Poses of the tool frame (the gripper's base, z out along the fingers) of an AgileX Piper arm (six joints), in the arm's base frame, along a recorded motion.
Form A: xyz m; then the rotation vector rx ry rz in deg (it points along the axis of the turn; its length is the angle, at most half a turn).
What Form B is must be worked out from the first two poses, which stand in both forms.
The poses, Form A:
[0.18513, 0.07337, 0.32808, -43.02, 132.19, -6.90]
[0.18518, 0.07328, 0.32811, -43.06, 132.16, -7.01]
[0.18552, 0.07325, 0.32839, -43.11, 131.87, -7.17]
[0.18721, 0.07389, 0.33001, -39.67, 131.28, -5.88]
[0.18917, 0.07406, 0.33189, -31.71, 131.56, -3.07]
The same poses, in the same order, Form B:
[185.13, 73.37, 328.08, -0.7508, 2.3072, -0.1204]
[185.18, 73.28, 328.11, -0.7515, 2.3066, -0.1223]
[185.52, 73.25, 328.39, -0.7524, 2.3016, -0.1251]
[187.21, 73.89, 330.01, -0.6924, 2.2913, -0.1026]
[189.17, 74.06, 331.89, -0.5534, 2.2962, -0.0536]

